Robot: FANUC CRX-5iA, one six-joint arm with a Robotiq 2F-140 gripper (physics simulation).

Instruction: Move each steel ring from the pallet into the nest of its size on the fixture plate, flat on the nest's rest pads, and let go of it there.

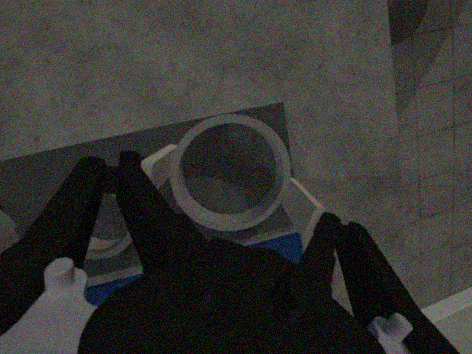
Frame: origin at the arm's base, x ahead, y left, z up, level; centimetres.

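Seen in the pictures: gripper, fingertip midpoint: (231,174).
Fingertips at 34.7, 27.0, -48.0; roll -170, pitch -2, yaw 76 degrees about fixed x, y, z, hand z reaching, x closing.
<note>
A point is followed by its place in that frame, as x, y, z.
My gripper (231,174) @(34.7, 27.0, -48.0) is shut on a steel ring (230,223) @(40.3, 27.0, -47.5), with one pale fingertip at the ring's left side and the other at its right. The ring is seen from above, over the right end of a dark plate (75,162) @(33.9, 9.7, -50.1), which looks like the fixture plate. A curved edge shows dimly through the ring's opening. A lighter curved shape (107,248) @(42.9, 13.6, -47.5) shows between the left finger links; whether it is a nest or a ring I cannot tell. The gripper body hides much of the plate. The gap below the ring is hard to judge.
Blue strips (282,246) @(45.5, 34.9, -50.5) (112,291) @(51.1, 11.8, -50.5) show beside the gripper body. A pale rounded thing (7,231) @(41.2, 3.1, -48.5) is at the left edge. Grey table surface (150,60) @(22.5, 17.8, -51.3) lies beyond the plate. A dark round shape (407,20) is at the top right, over the tiled floor (440,150).
</note>
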